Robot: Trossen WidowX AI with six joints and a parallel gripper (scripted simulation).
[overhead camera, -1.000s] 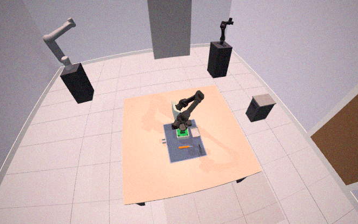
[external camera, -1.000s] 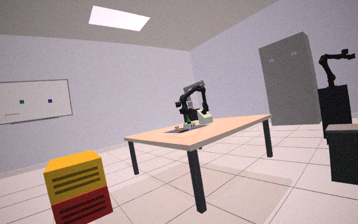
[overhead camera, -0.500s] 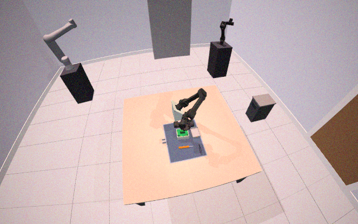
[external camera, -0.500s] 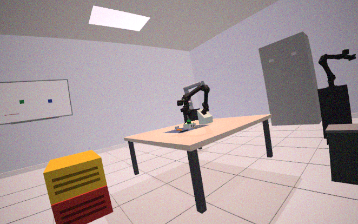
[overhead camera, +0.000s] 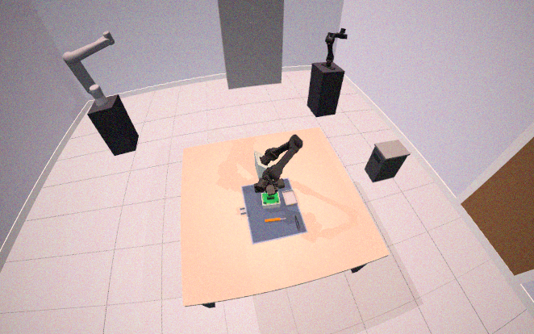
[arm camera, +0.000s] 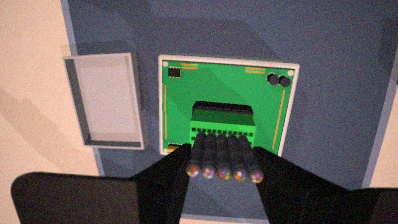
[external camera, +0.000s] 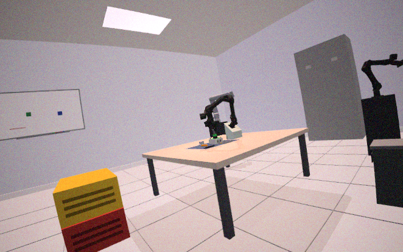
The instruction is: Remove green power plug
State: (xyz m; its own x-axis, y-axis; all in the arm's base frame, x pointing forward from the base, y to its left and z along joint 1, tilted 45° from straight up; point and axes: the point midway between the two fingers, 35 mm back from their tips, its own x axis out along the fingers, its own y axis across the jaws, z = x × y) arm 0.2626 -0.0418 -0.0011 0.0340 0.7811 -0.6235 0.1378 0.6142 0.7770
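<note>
Now: gripper tip 3 cm above the green power plug. Round my gripper tip: blue mat: 5 cm ahead, 12 cm below.
</note>
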